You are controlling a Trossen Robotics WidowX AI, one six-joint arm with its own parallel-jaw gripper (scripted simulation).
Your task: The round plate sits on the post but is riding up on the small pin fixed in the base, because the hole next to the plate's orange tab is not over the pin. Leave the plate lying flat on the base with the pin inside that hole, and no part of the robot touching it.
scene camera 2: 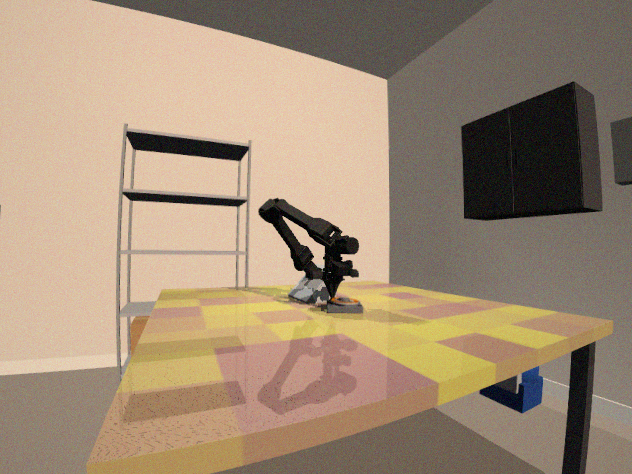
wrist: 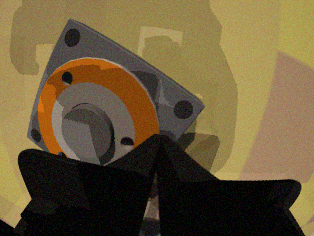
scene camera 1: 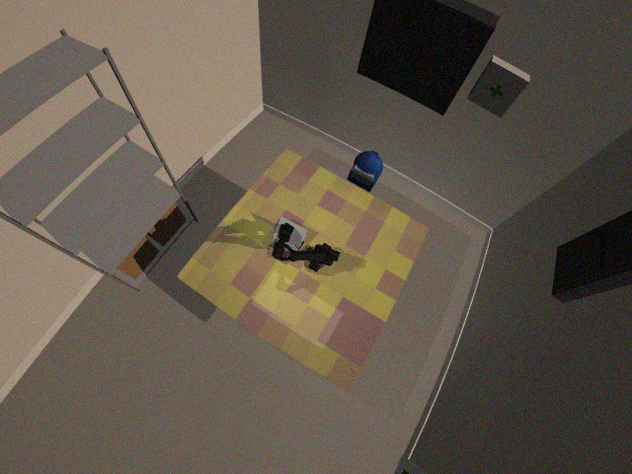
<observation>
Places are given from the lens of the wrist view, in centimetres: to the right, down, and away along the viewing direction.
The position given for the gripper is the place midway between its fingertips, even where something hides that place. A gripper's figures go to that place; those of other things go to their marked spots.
gripper [wrist: 159, 141]: 0, 1, 10
round plate [wrist: 117, 91]: -2, -2, 10
grey square base [wrist: 177, 108]: 2, -1, 12
</observation>
